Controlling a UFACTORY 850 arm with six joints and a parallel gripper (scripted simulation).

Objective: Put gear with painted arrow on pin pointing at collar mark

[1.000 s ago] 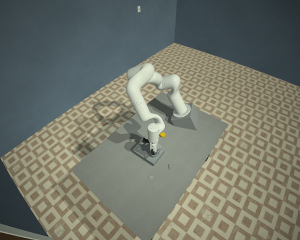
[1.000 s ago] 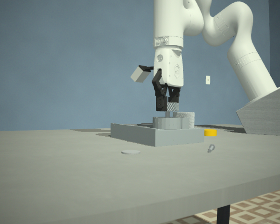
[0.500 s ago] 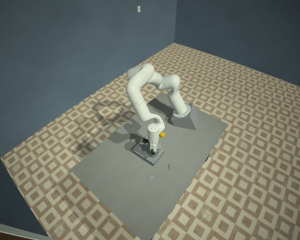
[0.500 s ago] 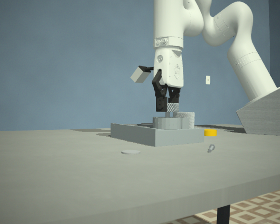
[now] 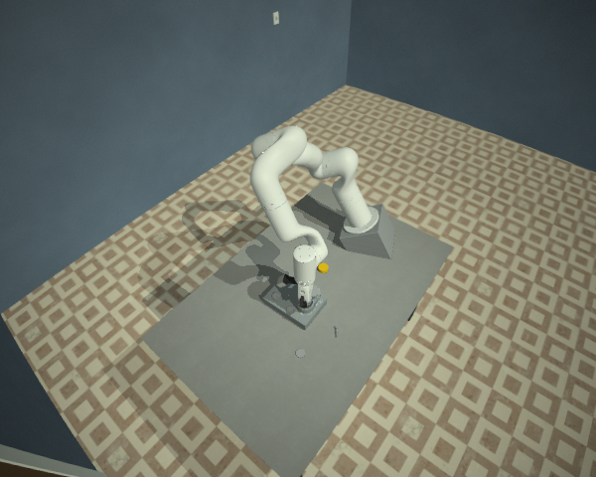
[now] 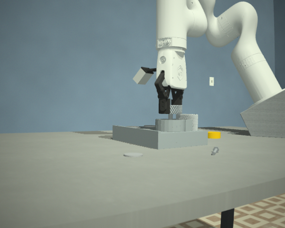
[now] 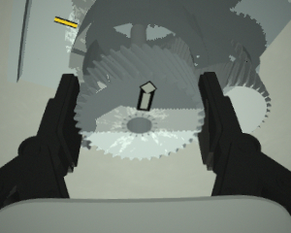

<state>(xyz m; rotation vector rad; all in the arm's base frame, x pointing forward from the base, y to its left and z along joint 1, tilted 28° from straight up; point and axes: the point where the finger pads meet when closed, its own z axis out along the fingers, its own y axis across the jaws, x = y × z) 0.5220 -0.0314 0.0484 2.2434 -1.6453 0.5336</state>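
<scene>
The gear lies right at my hand. The rest, counted from my hand: flat grey disc: 200 mm ahead, 100 mm below, 80 mm to the left; small bolt: 170 mm to the left, 90 mm below, 30 mm ahead; yellow puck: 240 mm behind, 90 mm below, 30 mm to the right.
</scene>
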